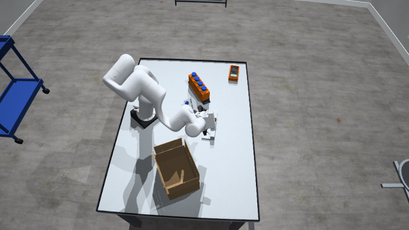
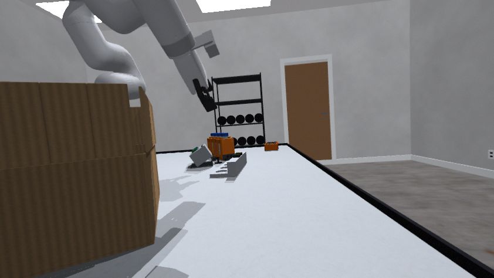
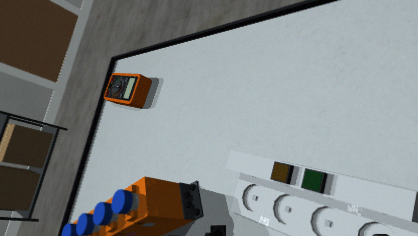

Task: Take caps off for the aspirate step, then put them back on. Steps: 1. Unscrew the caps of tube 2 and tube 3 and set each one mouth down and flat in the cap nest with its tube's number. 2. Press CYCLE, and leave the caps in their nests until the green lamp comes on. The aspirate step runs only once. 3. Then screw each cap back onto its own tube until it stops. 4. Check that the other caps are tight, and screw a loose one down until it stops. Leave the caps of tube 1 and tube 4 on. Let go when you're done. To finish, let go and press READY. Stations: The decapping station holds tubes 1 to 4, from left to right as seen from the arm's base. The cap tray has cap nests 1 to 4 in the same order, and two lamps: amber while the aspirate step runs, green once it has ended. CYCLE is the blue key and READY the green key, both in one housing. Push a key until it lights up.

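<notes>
The blue cap is 11 cm behind my hand, 42 cm to the left of it and 12 cm below it. The rest, counted from my hand: green key 14 cm behind, 18 cm to the left, 17 cm below; then blue key 15 cm behind, 23 cm to the left, 17 cm below; then grey key housing 13 cm behind, 21 cm to the left, 18 cm below.
</notes>
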